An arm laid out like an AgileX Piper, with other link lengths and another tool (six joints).
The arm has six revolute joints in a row. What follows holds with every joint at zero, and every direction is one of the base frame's. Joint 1 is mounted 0.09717 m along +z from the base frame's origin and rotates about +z. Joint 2 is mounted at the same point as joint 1 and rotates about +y. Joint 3 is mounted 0.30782 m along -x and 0.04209 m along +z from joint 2 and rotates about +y. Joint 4 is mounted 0.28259 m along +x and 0.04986 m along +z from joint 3 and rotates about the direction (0.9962, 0, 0.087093). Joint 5 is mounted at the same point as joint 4 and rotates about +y. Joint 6 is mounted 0.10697 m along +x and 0.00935 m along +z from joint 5 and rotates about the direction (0.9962, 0, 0.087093). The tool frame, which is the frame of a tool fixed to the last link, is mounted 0.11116 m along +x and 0.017 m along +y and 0.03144 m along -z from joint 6; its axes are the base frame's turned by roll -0.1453, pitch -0.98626 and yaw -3.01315 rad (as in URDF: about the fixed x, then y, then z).
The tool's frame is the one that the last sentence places.
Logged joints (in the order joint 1, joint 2, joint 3, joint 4, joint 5, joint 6), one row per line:
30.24, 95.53, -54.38, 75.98, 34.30, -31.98
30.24, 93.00, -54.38, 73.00, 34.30, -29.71
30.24, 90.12, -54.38, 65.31, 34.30, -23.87
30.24, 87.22, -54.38, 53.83, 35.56, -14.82
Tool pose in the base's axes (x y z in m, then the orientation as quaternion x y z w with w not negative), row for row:
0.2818, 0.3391, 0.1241, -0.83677, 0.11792, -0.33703, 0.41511
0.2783, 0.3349, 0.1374, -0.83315, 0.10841, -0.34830, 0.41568
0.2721, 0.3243, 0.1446, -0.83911, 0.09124, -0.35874, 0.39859
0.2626, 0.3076, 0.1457, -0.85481, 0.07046, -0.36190, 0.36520
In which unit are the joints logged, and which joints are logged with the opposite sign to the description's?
The joints are logged in degrees. Opposite sign: none.
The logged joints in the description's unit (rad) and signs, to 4 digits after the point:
0.5278, 1.6673, -0.9491, 1.3261, 0.5986, -0.5582
0.5278, 1.6232, -0.9491, 1.2741, 0.5986, -0.5185
0.5278, 1.5729, -0.9491, 1.1399, 0.5986, -0.4166
0.5278, 1.5223, -0.9491, 0.9395, 0.6206, -0.2587

